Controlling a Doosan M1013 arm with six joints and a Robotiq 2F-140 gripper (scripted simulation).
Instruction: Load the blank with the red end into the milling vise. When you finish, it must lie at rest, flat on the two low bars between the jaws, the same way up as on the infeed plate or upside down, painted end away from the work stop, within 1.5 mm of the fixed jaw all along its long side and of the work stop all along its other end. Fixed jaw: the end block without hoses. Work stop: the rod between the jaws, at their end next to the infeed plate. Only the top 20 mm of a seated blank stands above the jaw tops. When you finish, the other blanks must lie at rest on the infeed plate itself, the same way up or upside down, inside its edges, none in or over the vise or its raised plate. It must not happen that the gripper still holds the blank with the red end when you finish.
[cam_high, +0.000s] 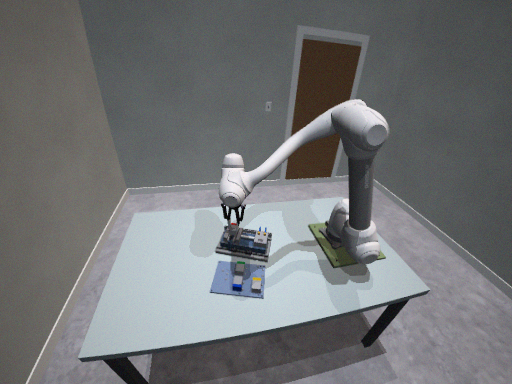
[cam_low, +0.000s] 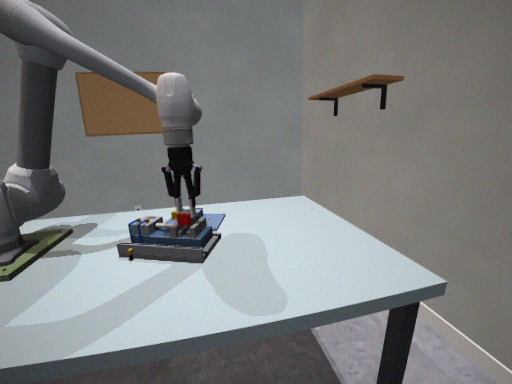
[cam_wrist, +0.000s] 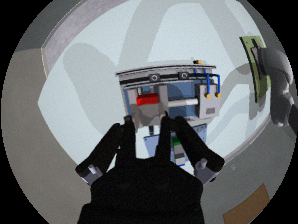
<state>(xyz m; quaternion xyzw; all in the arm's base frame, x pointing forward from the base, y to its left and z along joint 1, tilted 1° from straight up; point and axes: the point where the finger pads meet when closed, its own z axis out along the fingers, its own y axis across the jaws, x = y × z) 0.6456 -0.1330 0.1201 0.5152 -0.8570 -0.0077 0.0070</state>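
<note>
The red-ended blank lies 30 mm below my hand. The rest, counted from my hand: milling vise 60 mm behind, 40 mm to the left, 110 mm below; blue-ended blank 50 mm ahead, 290 mm to the left, 120 mm below; green-ended blank 10 mm ahead, 210 mm to the left, 120 mm below.
</note>
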